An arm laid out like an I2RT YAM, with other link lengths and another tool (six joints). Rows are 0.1 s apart.
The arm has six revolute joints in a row. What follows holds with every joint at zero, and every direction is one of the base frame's. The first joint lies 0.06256 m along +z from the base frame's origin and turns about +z. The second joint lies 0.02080 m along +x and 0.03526 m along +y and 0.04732 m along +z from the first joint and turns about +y. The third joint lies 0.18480 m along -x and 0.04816 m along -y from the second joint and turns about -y. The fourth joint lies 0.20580 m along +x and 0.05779 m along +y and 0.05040 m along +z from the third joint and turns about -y. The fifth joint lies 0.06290 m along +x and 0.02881 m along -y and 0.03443 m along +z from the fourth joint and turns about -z. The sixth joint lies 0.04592 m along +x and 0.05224 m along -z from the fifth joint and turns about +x. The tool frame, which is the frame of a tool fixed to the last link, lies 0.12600 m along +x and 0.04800 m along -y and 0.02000 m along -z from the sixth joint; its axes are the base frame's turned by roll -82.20, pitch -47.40 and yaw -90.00 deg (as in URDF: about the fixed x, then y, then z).
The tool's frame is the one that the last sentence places.
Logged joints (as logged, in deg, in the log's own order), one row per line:
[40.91 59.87 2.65 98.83 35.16 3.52]
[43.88 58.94 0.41 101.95 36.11 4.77]
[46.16 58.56 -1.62 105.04 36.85 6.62]
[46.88 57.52 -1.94 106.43 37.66 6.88]
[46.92 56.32 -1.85 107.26 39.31 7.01]
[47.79 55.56 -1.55 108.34 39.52 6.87]
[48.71 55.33 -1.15 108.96 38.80 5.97]
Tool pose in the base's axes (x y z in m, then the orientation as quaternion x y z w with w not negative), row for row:
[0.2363 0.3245 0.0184 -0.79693 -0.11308 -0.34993 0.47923]
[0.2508 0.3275 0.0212 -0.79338 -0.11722 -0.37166 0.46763]
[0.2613 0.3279 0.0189 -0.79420 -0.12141 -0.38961 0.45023]
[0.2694 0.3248 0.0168 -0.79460 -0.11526 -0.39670 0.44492]
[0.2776 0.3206 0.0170 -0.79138 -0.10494 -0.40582 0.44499]
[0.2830 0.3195 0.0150 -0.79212 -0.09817 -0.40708 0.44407]
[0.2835 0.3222 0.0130 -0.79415 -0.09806 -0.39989 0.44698]
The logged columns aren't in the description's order. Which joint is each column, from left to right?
Columns, left to right: joint 3, joint 1, joint 6, joint 2, joint 4, joint 5.
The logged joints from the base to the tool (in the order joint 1, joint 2, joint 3, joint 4, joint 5, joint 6), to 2 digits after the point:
[59.87 98.83 40.91 35.16 3.52 2.65]
[58.94 101.95 43.88 36.11 4.77 0.41]
[58.56 105.04 46.16 36.85 6.62 -1.62]
[57.52 106.43 46.88 37.66 6.88 -1.94]
[56.32 107.26 46.92 39.31 7.01 -1.85]
[55.56 108.34 47.79 39.52 6.87 -1.55]
[55.33 108.96 48.71 38.80 5.97 -1.15]

